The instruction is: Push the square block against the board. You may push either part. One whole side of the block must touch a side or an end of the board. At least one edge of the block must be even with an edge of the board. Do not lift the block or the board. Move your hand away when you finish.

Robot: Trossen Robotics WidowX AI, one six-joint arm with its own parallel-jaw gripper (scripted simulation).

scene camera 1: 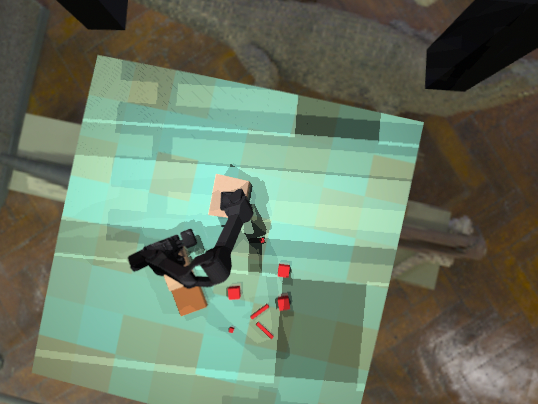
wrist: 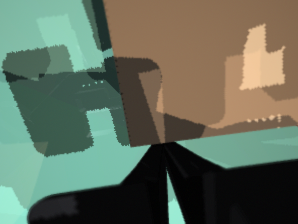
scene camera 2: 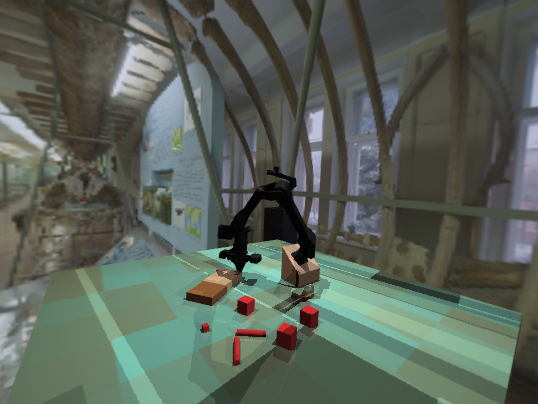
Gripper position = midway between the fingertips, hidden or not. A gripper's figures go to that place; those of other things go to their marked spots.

Labels:
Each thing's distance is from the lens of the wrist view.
my gripper (wrist: 162, 144): 11 cm
tan square block (wrist: 181, 77): 8 cm

